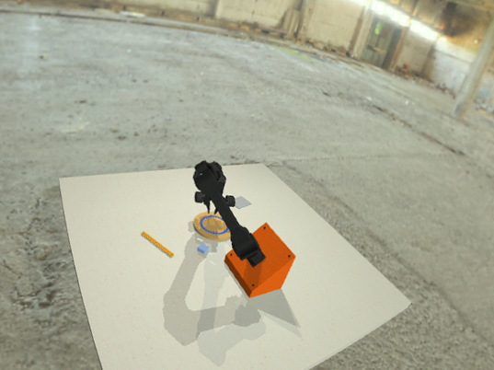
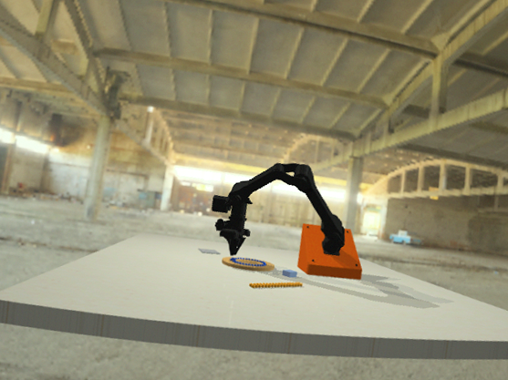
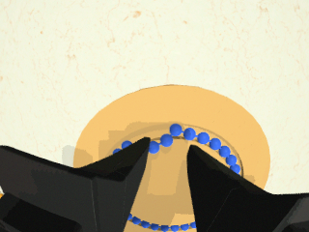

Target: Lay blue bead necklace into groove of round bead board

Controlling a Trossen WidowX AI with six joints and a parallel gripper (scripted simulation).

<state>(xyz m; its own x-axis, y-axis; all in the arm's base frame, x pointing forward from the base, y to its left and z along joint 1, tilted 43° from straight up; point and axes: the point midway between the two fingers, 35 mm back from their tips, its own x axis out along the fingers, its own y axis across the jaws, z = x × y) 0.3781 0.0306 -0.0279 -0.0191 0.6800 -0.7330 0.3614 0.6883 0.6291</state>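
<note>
Now: the round tan bead board 60 mm behind my gripper tip, 10 mm to the left of it and 20 mm below it. Round my gripper tip: flat grey tile (100 mm ahead, 220 mm to the right, 30 mm below); small light-blue block (200 mm behind, 130 mm to the left, 20 mm below).
</note>
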